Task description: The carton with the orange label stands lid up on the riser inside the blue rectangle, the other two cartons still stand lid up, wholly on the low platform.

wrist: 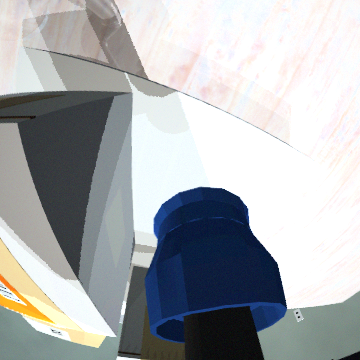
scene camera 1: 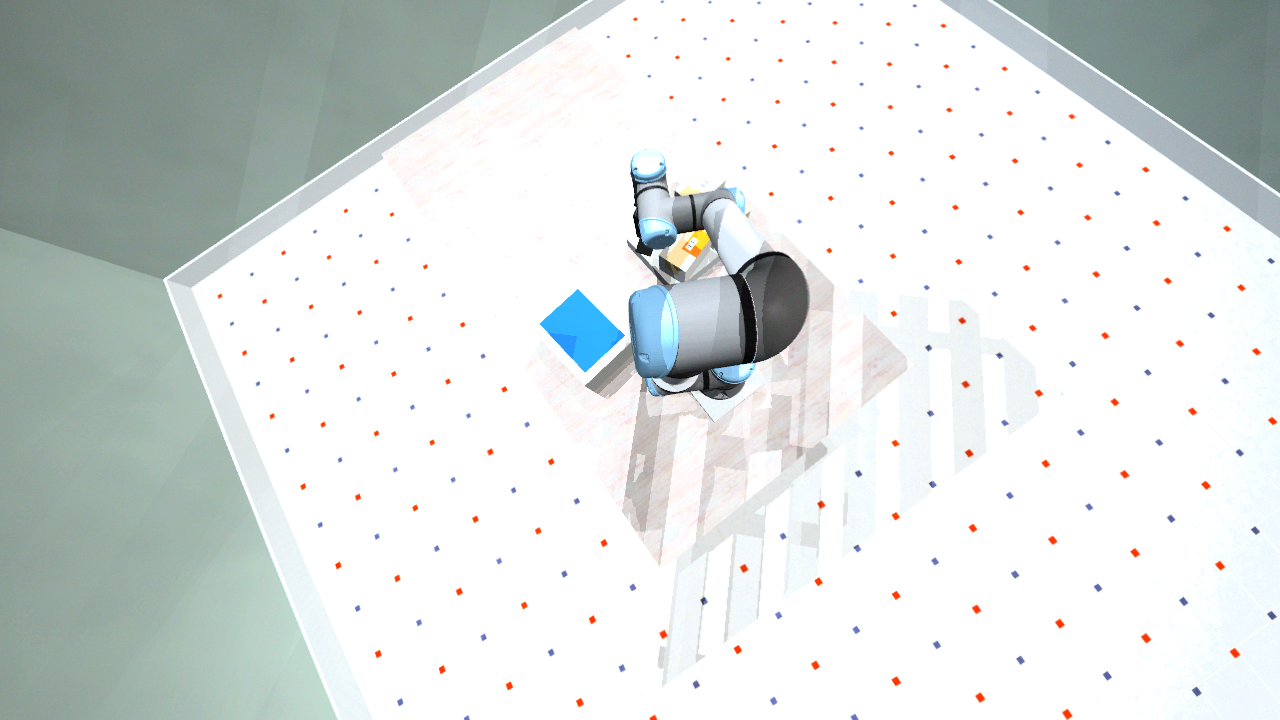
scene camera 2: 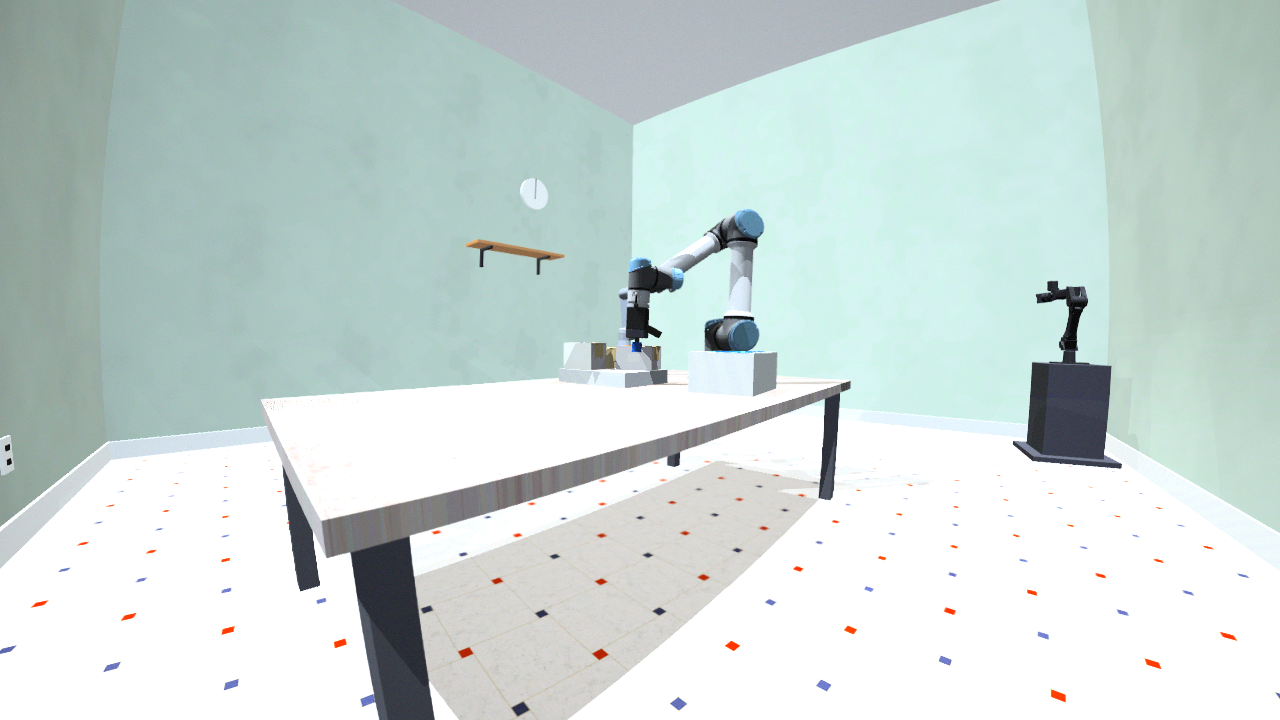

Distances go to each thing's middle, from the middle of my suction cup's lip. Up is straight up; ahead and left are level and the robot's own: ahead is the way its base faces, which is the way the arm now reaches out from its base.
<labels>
My suction cup is now 80 mm past the carton with the orange label (scene camera 1: 680,260), 40 mm to the left of it and 30 mm above it. Round my suction cup: riser with the blue rectangle (scene camera 1: 592,341) 40 mm behind, 340 mm to the left, 70 mm below; low white platform (scene camera 2: 618,378) 30 mm behind, 120 mm to the right, 100 mm below.
</labels>
